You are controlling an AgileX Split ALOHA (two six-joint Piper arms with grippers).
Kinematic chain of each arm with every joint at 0, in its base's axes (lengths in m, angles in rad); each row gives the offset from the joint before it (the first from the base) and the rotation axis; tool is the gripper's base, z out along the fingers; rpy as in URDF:
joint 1: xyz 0 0 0.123 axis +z
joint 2: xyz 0 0 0 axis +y
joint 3: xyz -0.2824 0 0.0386 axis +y
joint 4: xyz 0.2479 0 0.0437 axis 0.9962 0 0.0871
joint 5: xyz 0 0 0 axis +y
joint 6: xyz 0.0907 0 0.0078 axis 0.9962 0 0.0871
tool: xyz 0 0 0 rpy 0 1.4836 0
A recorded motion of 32 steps. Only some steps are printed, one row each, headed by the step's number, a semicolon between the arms.
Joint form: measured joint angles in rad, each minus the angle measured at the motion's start. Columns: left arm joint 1, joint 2, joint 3, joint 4, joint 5, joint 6; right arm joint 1, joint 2, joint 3, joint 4, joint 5, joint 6.
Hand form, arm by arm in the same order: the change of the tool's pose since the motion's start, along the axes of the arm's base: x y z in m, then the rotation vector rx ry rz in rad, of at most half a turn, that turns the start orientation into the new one. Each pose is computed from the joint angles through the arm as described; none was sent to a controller.
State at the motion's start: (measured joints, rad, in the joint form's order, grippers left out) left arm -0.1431 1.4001 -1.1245 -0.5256 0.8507 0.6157; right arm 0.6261 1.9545 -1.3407 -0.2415 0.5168 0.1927
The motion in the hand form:
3: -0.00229 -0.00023 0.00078 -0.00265 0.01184 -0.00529; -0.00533 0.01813 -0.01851 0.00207 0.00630 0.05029
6: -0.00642 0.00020 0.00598 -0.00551 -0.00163 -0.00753; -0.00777 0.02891 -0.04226 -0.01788 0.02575 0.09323
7: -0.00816 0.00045 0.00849 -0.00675 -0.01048 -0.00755; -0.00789 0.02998 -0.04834 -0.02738 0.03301 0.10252
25: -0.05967 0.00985 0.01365 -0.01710 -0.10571 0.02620; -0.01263 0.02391 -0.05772 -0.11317 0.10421 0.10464
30: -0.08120 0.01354 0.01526 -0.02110 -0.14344 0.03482; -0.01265 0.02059 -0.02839 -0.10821 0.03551 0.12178
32: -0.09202 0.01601 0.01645 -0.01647 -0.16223 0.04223; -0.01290 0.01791 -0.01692 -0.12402 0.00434 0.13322
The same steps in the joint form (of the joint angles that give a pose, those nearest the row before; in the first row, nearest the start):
3: 0.0000 -0.0048 0.0000 -0.0007 0.0170 -0.0039; 0.0401 0.0490 0.0000 0.0000 -0.0467 -0.0008
6: 0.0000 -0.0240 0.0000 -0.0007 0.0228 -0.0047; 0.0620 0.1085 0.0000 -0.0009 -0.0814 -0.0168
7: 0.0000 -0.0329 0.0000 -0.0007 0.0228 -0.0048; 0.0639 0.1231 0.0000 -0.0009 -0.0855 -0.0245
25: 0.0000 -0.2483 0.1718 0.0005 -0.0393 -0.0092; 0.0649 0.1372 0.0000 -0.0062 0.0094 -0.0432
30: 0.0000 -0.3394 0.2316 0.0053 -0.0494 -0.0153; 0.0638 0.0672 0.0000 -0.0476 0.0222 -0.0432
32: 0.0000 -0.3863 0.2565 0.0208 -0.0499 -0.0284; 0.0639 0.0395 0.0000 -0.0830 0.0355 -0.0402

